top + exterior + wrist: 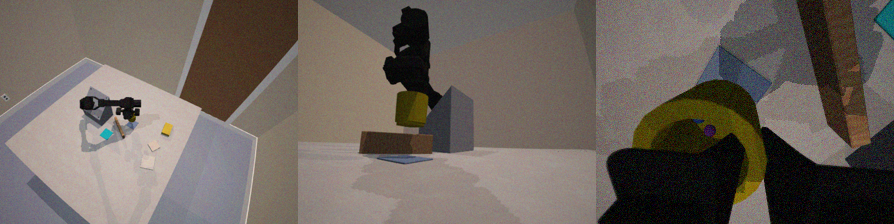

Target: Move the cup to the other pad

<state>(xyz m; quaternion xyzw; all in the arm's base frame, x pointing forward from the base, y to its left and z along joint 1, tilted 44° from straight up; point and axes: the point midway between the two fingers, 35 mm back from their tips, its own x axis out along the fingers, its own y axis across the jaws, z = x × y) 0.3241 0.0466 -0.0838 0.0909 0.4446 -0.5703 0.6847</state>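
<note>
The wooden bar lies 4 cm behind my gripper tip, 9 cm to the right of it and 8 cm below it. Also, from my gripper tip: yellow cup: 2 cm ahead, 2 cm to the left; blue pad: 3 cm ahead, 1 cm to the left, 11 cm below.
</note>
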